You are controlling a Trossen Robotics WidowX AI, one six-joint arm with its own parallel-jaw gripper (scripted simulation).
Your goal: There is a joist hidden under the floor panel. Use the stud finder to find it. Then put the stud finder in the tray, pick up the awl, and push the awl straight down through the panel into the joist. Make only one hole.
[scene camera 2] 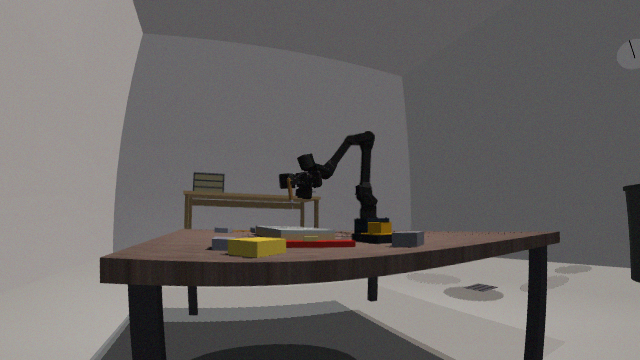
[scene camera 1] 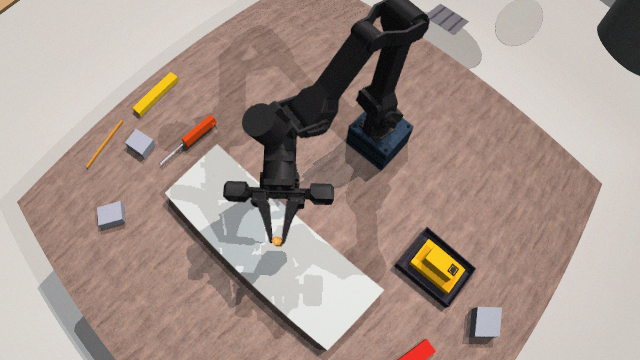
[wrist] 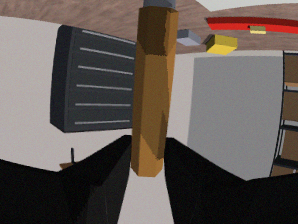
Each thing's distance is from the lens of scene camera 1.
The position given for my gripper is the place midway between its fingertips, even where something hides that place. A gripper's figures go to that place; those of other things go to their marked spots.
my gripper (scene camera 1: 277, 243): 70 cm
yellow stud finder (scene camera 1: 432, 262): 89 cm
grey cube (scene camera 1: 485, 322): 95 cm
